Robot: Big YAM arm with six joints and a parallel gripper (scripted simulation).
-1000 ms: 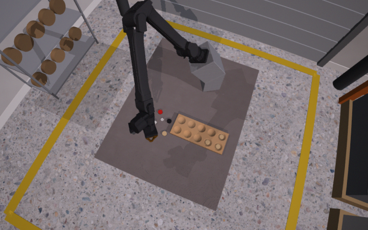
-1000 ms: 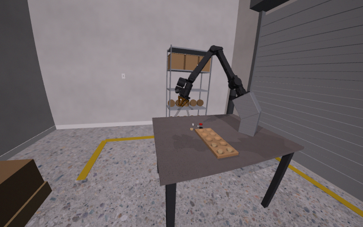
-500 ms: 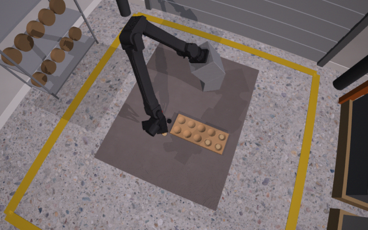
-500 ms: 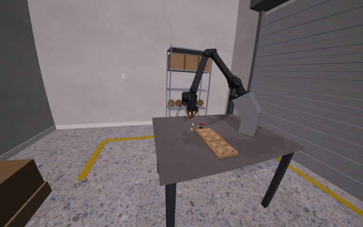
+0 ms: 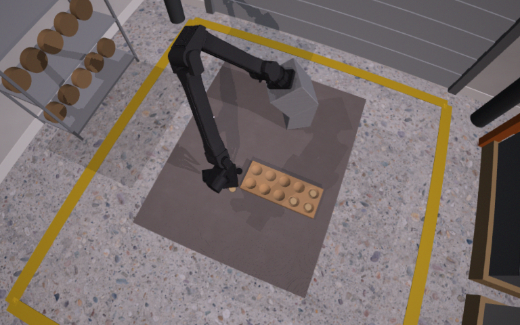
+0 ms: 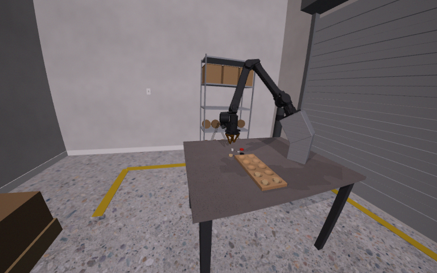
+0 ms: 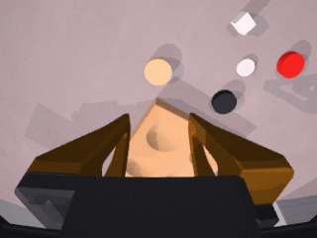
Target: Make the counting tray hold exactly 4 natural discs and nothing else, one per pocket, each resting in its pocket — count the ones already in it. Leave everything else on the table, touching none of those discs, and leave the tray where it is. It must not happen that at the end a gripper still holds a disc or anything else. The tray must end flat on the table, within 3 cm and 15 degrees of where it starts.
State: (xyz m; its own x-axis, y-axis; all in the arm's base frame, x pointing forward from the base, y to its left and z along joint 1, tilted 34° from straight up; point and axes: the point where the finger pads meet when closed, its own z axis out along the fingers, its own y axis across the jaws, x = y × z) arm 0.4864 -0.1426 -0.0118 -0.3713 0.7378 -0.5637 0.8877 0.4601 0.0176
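Right now my hand is 60 mm past the wooden counting tray, 230 mm to the right of it and 100 mm above it. Round my hand: white cube 60 mm behind, 90 mm to the right, 100 mm below; then white disc 100 mm behind, 50 mm to the right, 110 mm below; then black piece 100 mm behind, 10 mm to the left, 110 mm below.
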